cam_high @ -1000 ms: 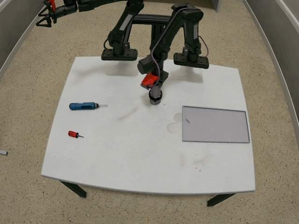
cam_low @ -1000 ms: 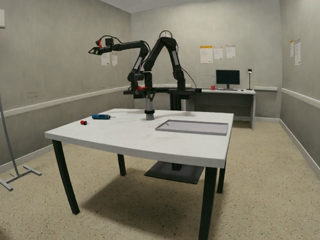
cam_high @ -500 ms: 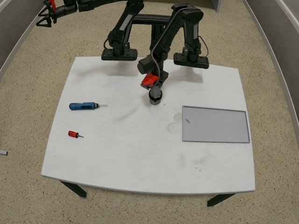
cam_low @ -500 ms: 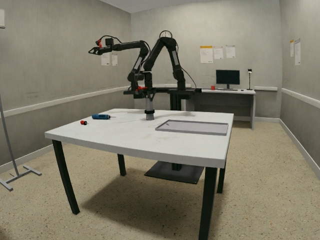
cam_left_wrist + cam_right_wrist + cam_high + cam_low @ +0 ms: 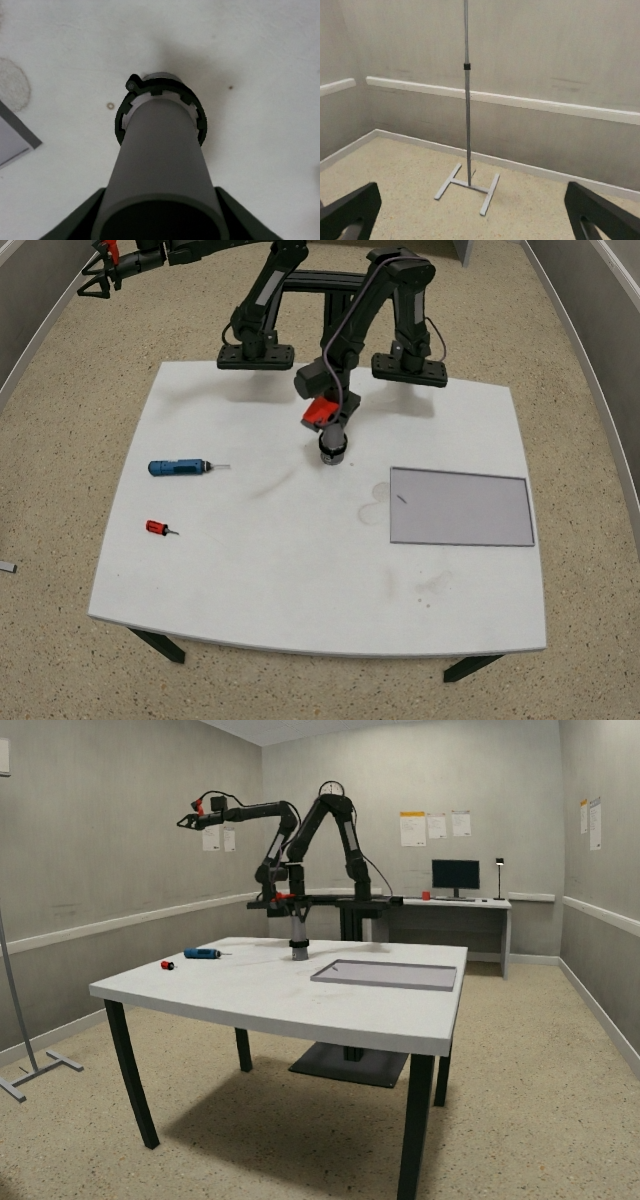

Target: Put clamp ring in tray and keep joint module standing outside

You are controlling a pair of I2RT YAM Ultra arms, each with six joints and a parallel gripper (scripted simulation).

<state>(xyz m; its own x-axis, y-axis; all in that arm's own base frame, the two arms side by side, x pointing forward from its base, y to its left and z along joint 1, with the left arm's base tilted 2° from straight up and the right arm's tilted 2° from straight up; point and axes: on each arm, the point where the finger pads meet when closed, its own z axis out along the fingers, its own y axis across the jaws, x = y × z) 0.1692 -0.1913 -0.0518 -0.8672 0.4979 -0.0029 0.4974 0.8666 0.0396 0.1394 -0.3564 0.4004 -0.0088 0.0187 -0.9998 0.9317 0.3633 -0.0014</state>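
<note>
The black clamp ring is 80 mm below my left hand. The rest, counted from my left hand: grey joint module 10 mm ahead, 120 mm below; then small grey pin 120 mm ahead, 190 mm to the left, 140 mm below; then grey link tube 10 mm to the left, 40 mm below.
</note>
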